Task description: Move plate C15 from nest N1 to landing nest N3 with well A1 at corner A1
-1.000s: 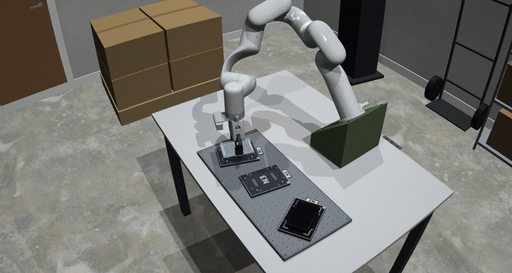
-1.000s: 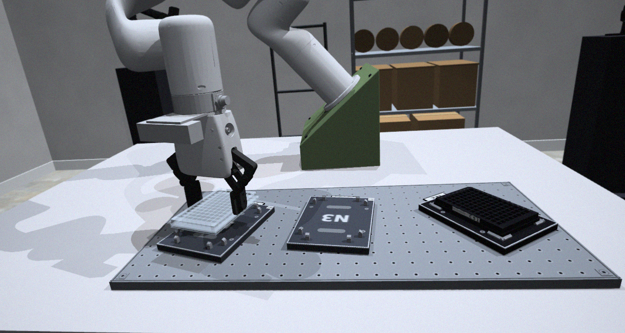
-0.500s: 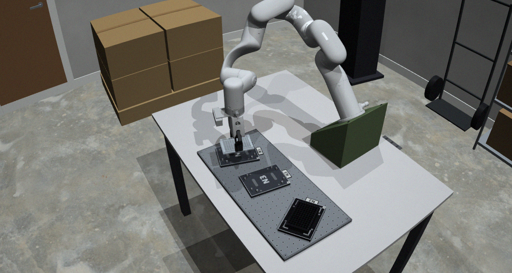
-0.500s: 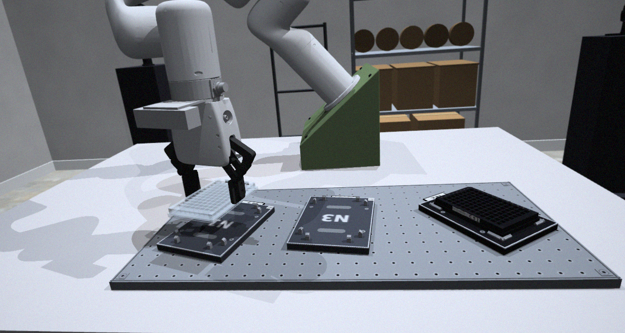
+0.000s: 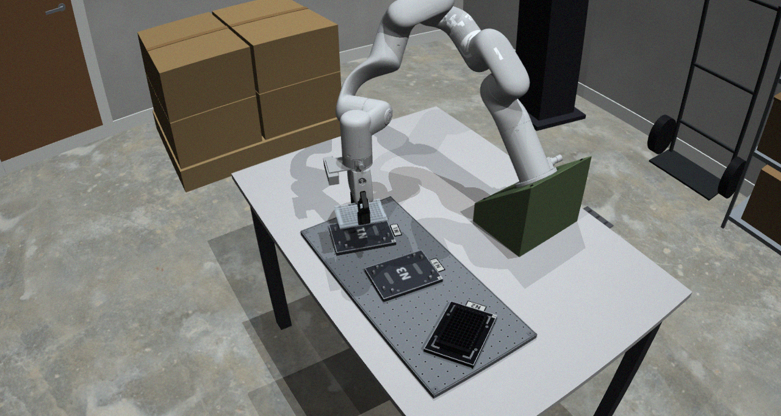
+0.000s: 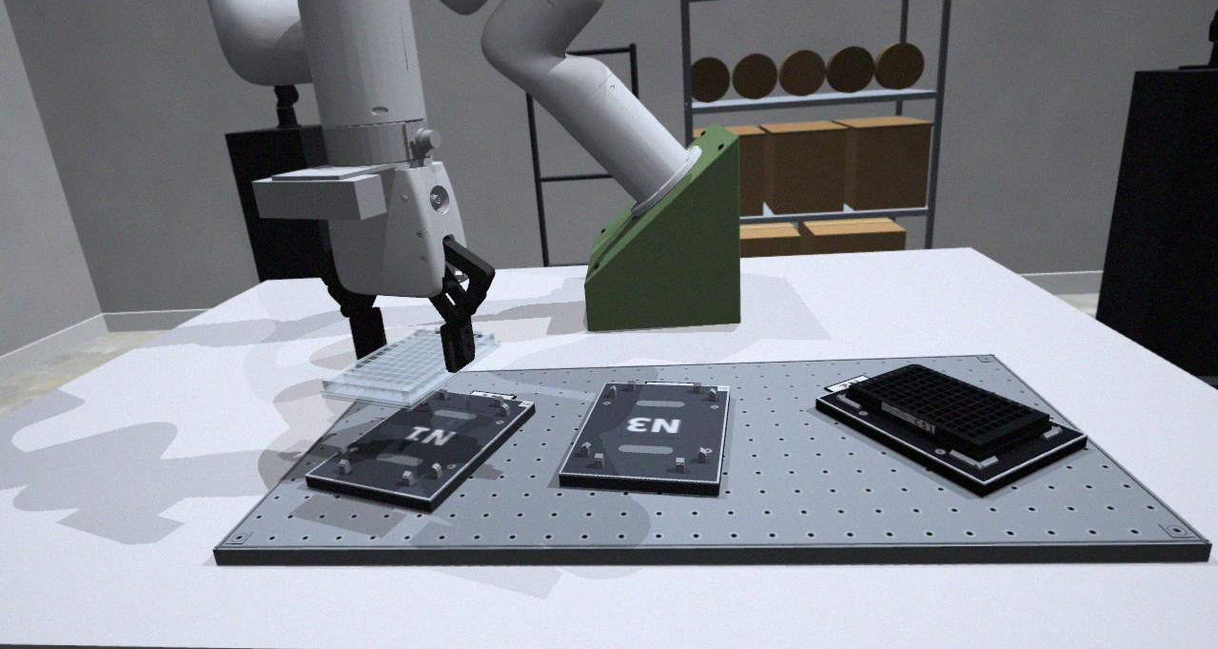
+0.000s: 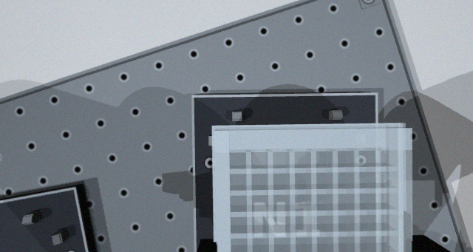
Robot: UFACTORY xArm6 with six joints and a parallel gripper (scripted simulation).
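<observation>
Right now my hand is 3 cm past the nest N3, 19 cm to the right of it and 9 cm above it. The rest, counted from my hand: black plate C51 (7 cm behind, 43 cm to the left, 7 cm below); then clear plate C15 (1 cm below); then nest N1 (9 cm below).
</observation>
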